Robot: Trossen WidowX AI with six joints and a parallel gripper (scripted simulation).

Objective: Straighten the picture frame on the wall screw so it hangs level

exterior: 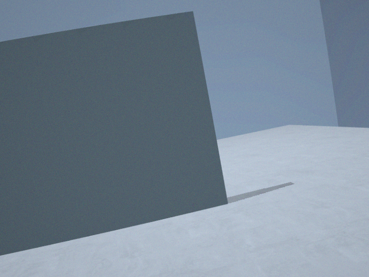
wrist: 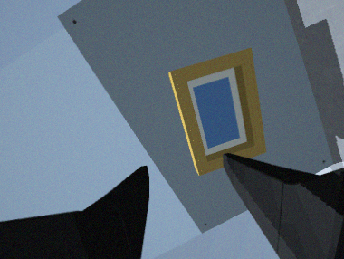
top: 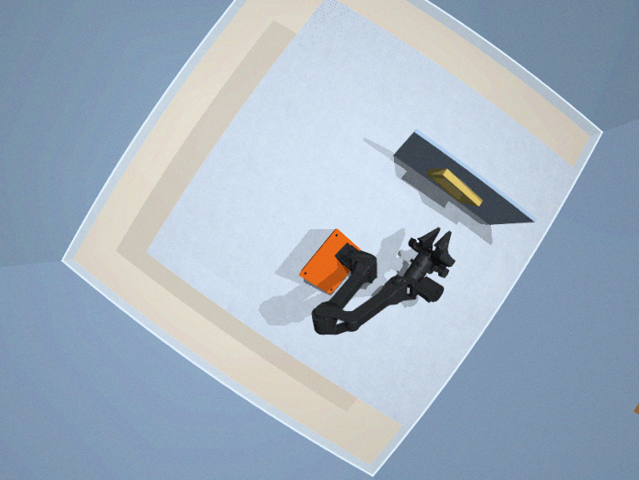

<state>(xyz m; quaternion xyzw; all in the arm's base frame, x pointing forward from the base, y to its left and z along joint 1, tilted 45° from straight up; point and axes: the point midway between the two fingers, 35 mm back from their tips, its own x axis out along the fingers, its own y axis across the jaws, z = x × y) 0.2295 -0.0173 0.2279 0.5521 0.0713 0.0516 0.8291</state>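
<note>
My gripper tip is now 16 cm short of the picture frame, 7 cm above it and 6 cm to the right of it. Also, from my gripper tip: grey wall panel 17 cm ahead, 9 cm below, 5 cm to the left.
</note>
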